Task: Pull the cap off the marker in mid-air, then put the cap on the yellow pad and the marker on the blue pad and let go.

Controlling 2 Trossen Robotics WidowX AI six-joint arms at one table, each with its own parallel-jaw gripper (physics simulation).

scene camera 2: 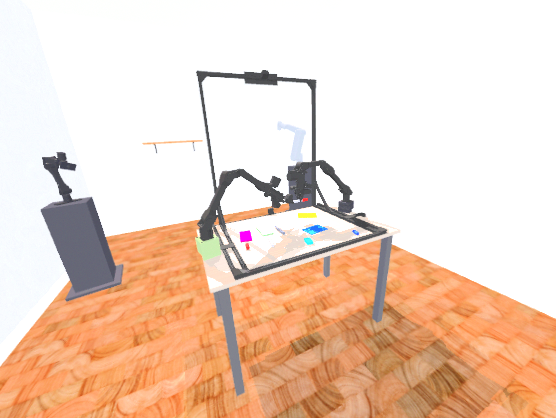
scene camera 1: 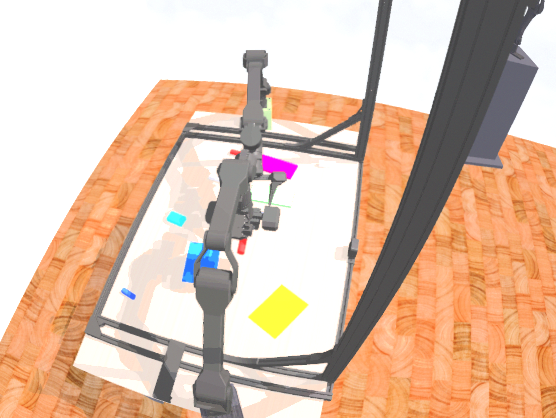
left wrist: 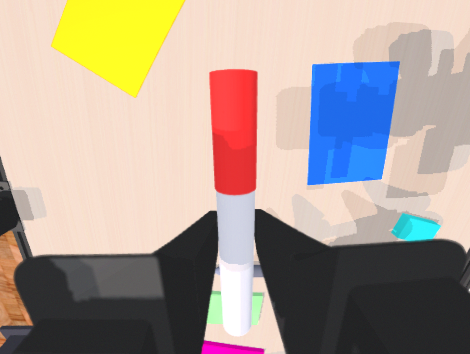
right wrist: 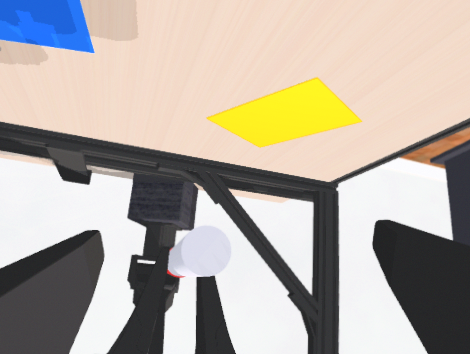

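Note:
The marker has a grey-white body and a red cap on one end. My left gripper is shut on the body and holds it above the table. My right gripper is open; the body's white end shows between its fingers in the right wrist view, with no finger touching it. The yellow pad lies flat on the table. The blue pad lies flat, partly hidden by the left arm in scene camera 1.
A magenta pad, a cyan block, a small blue piece and a small red piece lie on the table. Dark rails edge the table. A green box is beside the right arm's base.

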